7 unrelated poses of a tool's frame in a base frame.
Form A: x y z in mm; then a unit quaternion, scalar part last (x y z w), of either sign.
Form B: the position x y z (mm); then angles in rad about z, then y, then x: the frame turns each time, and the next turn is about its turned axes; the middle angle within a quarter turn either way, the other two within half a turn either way. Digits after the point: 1 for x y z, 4 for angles.
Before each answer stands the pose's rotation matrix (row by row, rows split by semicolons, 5 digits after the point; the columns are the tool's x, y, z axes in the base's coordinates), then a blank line. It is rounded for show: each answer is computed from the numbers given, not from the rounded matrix.
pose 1, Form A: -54.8 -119.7 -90.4 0.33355 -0.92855 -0.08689 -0.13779
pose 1, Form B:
-0.73952 -0.64338 0.19793; -0.59549 0.76239 0.25328; -0.31386 0.06944 -0.94693

-54.8 -119.7 -90.4 -2.4637 0.3193 3.0684
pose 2, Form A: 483.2 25.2 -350.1 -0.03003 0.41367 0.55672 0.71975
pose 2, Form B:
0.03788 -0.82624 0.56204; 0.77655 0.37832 0.50382; -0.62891 0.41737 0.65595

483.2 25.2 -350.1 1.5221 0.6802 0.5667
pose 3, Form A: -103.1 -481.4 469.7 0.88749 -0.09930 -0.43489 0.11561
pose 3, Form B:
0.60202 -0.07570 -0.79489; -0.27681 -0.95355 -0.11884; -0.74897 0.29158 -0.59501

-103.1 -481.4 469.7 -0.4310 0.8465 2.6859
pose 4, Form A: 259.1 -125.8 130.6 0.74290 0.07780 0.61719 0.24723
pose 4, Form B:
0.22605 -0.18958 0.95549; 0.42077 -0.86565 -0.27130; 0.87855 0.46337 -0.11591

259.1 -125.8 130.6 1.0778 -1.0728 1.8159
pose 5, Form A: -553.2 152.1 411.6 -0.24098 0.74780 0.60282 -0.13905
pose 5, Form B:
-0.84519 -0.19276 -0.49850; -0.52805 0.15708 0.83456; -0.08257 0.96859 -0.23455

-553.2 152.1 411.6 -2.5832 0.0827 1.8084
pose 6, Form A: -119.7 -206.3 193.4 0.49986 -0.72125 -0.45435 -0.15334
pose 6, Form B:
-0.45326 -0.86038 -0.23303; -0.58170 0.08742 0.80869; -0.67541 0.50210 -0.54011

-119.7 -206.3 193.4 -2.2327 0.7415 2.3927
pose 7, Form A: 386.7 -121.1 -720.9 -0.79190 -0.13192 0.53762 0.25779
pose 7, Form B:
0.38712 -0.06825 -0.91950; 0.48612 -0.83228 0.26644; -0.78347 -0.55013 -0.28902

386.7 -121.1 -720.9 0.8983 0.9002 -2.0545
